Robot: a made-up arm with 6 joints. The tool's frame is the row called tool.
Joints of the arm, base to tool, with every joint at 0 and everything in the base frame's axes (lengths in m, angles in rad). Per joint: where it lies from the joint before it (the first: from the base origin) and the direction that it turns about. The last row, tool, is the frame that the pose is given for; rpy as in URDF.
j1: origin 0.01 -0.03 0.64 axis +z
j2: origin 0.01 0.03 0 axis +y
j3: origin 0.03 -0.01 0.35 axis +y
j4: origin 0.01 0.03 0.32 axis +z
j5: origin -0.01 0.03 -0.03 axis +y
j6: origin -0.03 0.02 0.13 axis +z
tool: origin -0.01 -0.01 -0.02 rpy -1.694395 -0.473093 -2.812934
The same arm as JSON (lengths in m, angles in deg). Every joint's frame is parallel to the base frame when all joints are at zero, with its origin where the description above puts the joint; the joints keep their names.
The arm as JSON. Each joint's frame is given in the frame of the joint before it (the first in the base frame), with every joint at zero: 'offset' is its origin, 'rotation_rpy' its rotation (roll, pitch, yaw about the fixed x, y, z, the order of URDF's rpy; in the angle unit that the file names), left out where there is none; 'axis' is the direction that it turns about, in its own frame. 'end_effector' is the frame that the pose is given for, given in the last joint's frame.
{"length_unit": "m", "angle_unit": "deg", "chain": [
  {"id": "j1", "offset": [0.01, -0.03, 0.64], "axis": "+z"},
  {"id": "j2", "offset": [0.01, 0.03, 0.0], "axis": "+y"},
  {"id": "j3", "offset": [0.03, -0.01, 0.35], "axis": "+y"},
  {"id": "j4", "offset": [0.01, 0.03, 0.32], "axis": "+z"},
  {"id": "j5", "offset": [-0.01, 0.03, -0.03], "axis": "+y"},
  {"id": "j6", "offset": [-0.03, 0.02, 0.13], "axis": "+z"}
], "end_effector": {"offset": [-0.01, -0.01, -0.02], "rotation_rpy": [-97.08, -27.11, -161.17]}}

